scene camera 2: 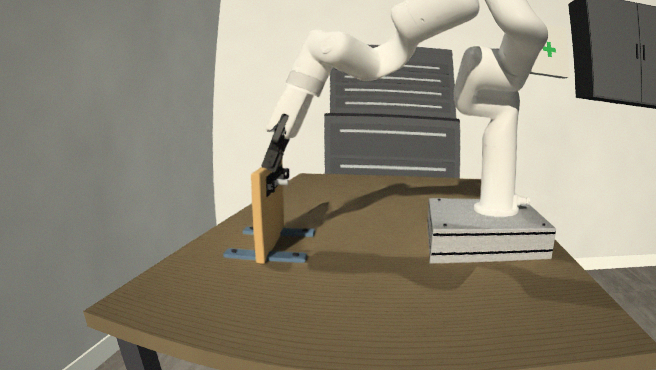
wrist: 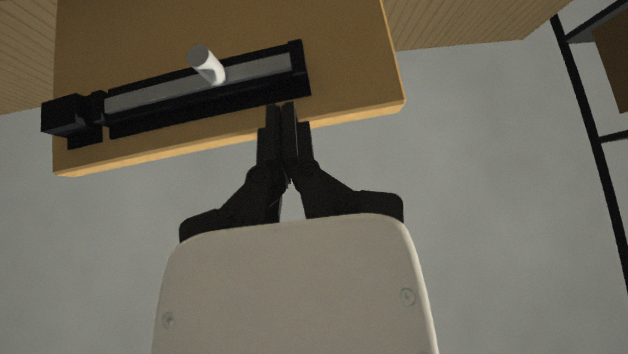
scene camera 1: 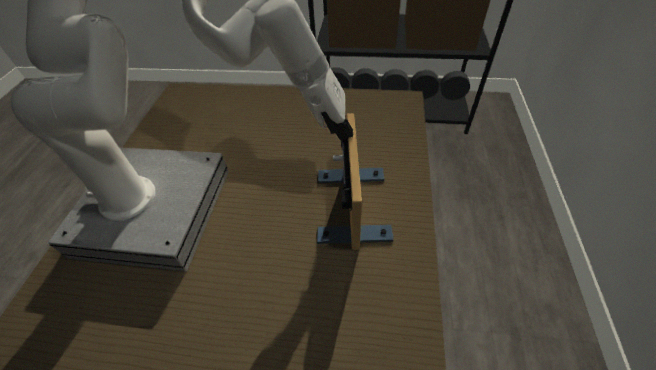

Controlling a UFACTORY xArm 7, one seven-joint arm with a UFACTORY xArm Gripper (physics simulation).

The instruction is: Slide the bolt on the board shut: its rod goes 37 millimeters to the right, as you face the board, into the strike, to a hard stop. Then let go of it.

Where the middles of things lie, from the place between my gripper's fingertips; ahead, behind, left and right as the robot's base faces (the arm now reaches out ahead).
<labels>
The sliding bolt (wrist: 211, 87) lies 1 cm behind my hand, 7 cm to the right of it and 3 cm below it. Round my hand: orange board (wrist: 353, 73): 2 cm ahead, 5 cm to the right, 9 cm below.
</labels>
